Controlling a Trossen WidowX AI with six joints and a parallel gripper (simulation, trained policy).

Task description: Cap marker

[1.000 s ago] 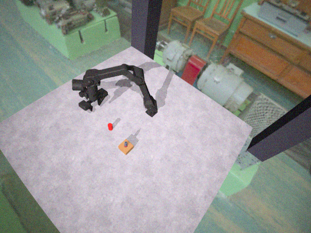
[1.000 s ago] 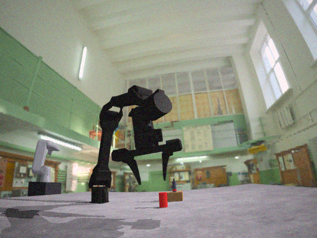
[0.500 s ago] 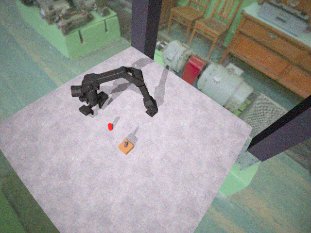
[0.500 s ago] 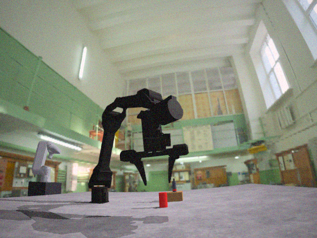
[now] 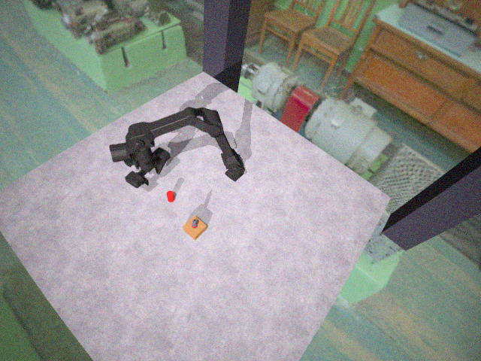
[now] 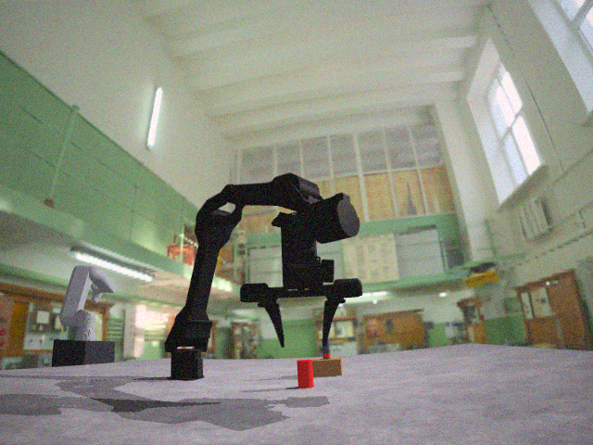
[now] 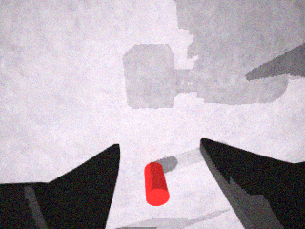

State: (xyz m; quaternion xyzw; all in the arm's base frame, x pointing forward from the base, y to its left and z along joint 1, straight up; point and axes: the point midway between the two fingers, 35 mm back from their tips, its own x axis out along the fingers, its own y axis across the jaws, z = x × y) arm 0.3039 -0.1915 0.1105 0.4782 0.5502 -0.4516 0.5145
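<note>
The red cap is 90 mm to the left of my gripper tip, 50 mm below it and 10 mm behind it. Round my gripper tip: holder block 250 mm to the left, 60 mm below, 10 mm ahead.
</note>
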